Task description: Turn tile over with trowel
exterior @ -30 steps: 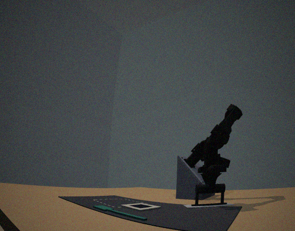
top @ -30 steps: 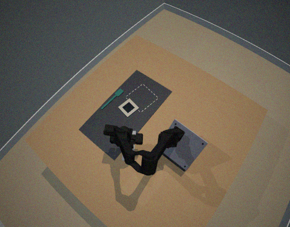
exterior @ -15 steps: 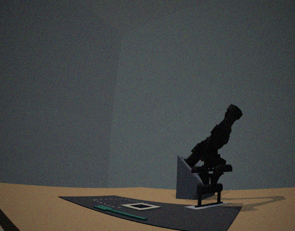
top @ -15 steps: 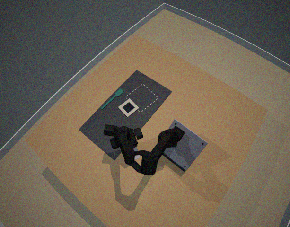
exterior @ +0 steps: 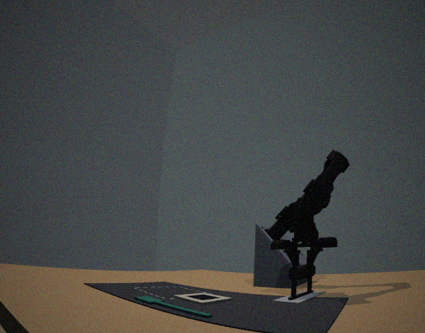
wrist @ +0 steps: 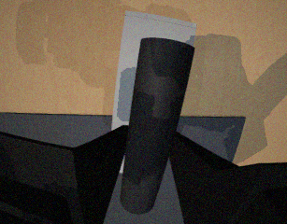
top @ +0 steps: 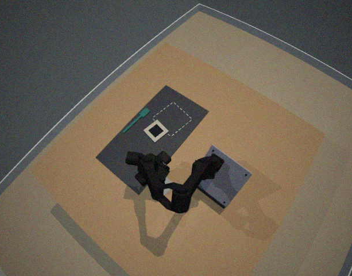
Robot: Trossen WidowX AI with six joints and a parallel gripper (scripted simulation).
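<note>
Now: the float tool 30 mm below my gripper tip and 20 mm behind it. From my gripper tip the other things lie so: tile 210 mm to the right, 180 mm ahead, 60 mm below; dark mat 190 mm to the right, 180 mm ahead, 80 mm below.
</note>
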